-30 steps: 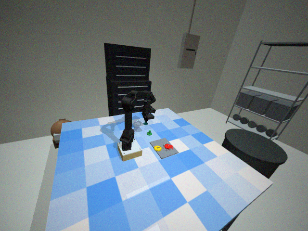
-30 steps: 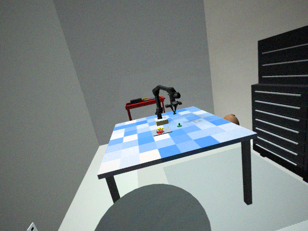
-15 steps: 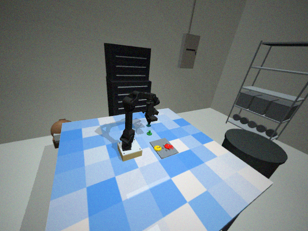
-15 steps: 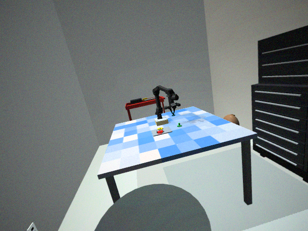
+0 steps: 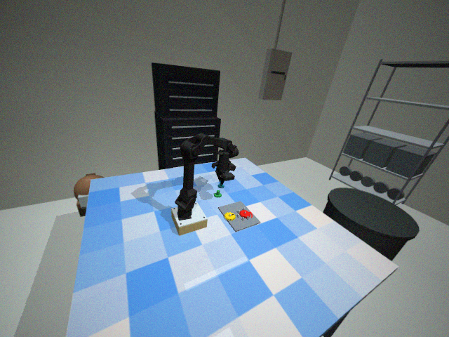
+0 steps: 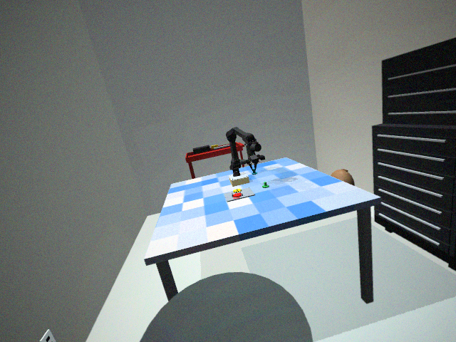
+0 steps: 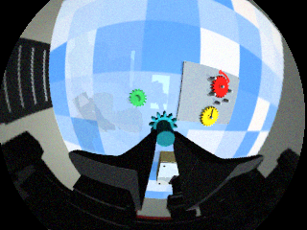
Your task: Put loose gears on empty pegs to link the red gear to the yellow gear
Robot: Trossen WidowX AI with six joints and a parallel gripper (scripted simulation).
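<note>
Now: the yellow gear 160 mm to the right of my gripper tip, 130 mm below it and 10 mm ahead of it. From my gripper tip the other things lie so: red gear 160 mm to the right, 130 mm below, 110 mm ahead; then teal gear 10 mm below; then green gear 130 mm below, 70 mm to the left, 10 mm ahead.
</note>
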